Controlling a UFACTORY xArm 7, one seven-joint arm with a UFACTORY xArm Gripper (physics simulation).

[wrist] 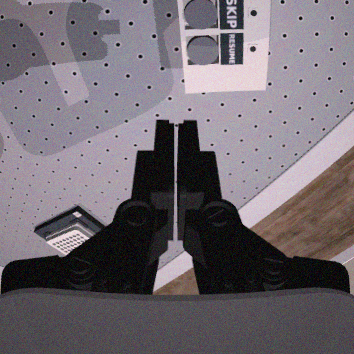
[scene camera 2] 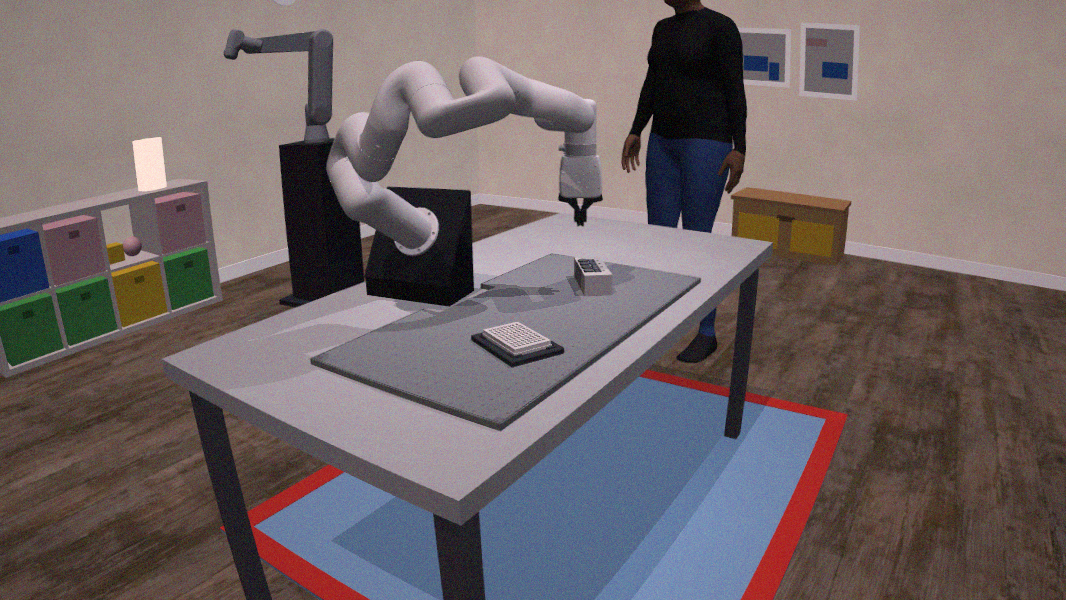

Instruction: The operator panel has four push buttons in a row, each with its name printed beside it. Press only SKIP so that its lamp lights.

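Frame: origin at the arm's base, x ahead, y up, z right, level; metres.
Where they show: gripper, fingertip midpoint: [wrist: 175, 146] [scene camera 2: 580, 225]; arm's base, origin of the base link: [scene camera 2: 416, 232].
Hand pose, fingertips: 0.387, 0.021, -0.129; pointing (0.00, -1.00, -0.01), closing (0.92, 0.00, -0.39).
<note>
Things, the pixels of their top centre, and the offset from my fingertips, as dx, dy, dz. Level surfaces: height alone.
- operator panel, middle of its top: [scene camera 2: 592, 264] +0.012, -0.114, -0.058
- round grey SKIP button, middle of its top: [wrist: 200, 13] +0.004, -0.114, -0.036
- RESUME button, middle of its top: [wrist: 202, 51] +0.019, -0.114, -0.010
- SKIP, middle of its top: [wrist: 253, 12] +0.038, -0.116, -0.055
- RESUME, middle of its top: [wrist: 252, 48] +0.053, -0.116, -0.029
- white gridded block, middle of its top: [wrist: 86, 253] [scene camera 2: 516, 334] +0.005, -0.143, +0.380
- grey board, its level: dy -0.170
- table, its level: dy -0.183
The operator panel [scene camera 2: 594, 281] [wrist: 225, 80] is a white box on the grey perforated board. In the wrist view its near end shows at the top, with the round grey SKIP button [wrist: 200, 13] at the upper edge and the RESUME button [wrist: 202, 50] below it, each beside its dark printed label. The small lamp spots beside SKIP [wrist: 253, 13] and RESUME [wrist: 253, 49] look dark. The other two buttons are outside the wrist view. My gripper [scene camera 2: 580, 222] [wrist: 175, 146] is shut and empty, pointing down, well above the table and apart from the panel.
A white gridded block [scene camera 2: 516, 336] [wrist: 69, 242] on a dark base lies on the grey board [scene camera 2: 417, 365] [wrist: 120, 185]. The board lies on the table [scene camera 2: 276, 376]. A person [scene camera 2: 697, 81] stands behind the table's far end. A second arm [scene camera 2: 320, 81] stands on a black pedestal at the back left.
</note>
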